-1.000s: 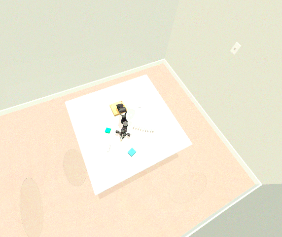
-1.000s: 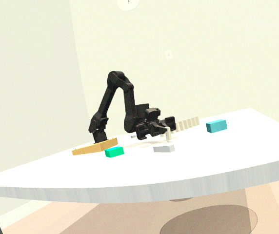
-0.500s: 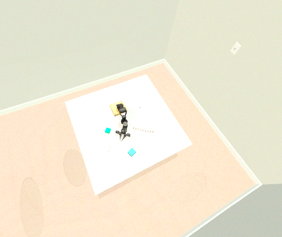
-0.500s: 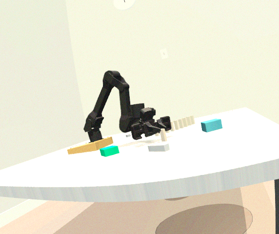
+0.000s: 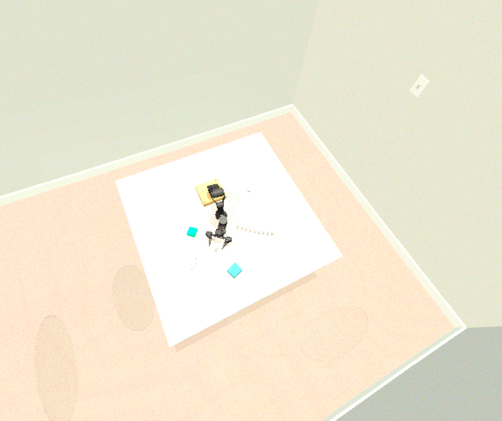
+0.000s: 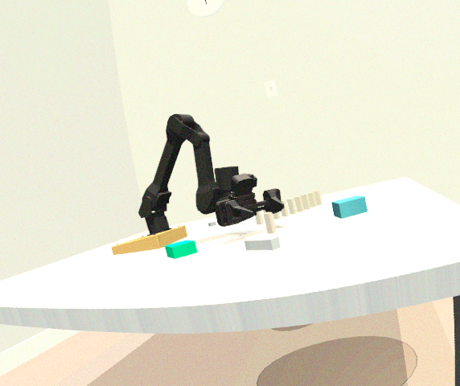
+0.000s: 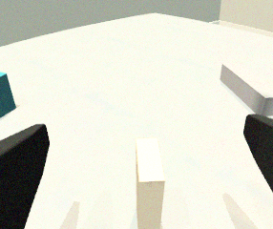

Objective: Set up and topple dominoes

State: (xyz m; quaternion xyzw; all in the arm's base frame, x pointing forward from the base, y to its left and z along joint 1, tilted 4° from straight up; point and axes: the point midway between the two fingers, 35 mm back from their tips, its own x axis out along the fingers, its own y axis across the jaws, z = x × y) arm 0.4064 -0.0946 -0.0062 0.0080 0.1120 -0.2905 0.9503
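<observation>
Now: the cyan block 18 cm ahead of my gripper tip, 8 cm to the left of it and 4 cm below it. Also, from my gripper tip: small grey piece (40 cm behind, 39 cm to the left, 5 cm below); then pale grey block (4 cm ahead, 17 cm to the right, 5 cm below); then green block (19 cm behind, 12 cm to the right, 4 cm below).
</observation>
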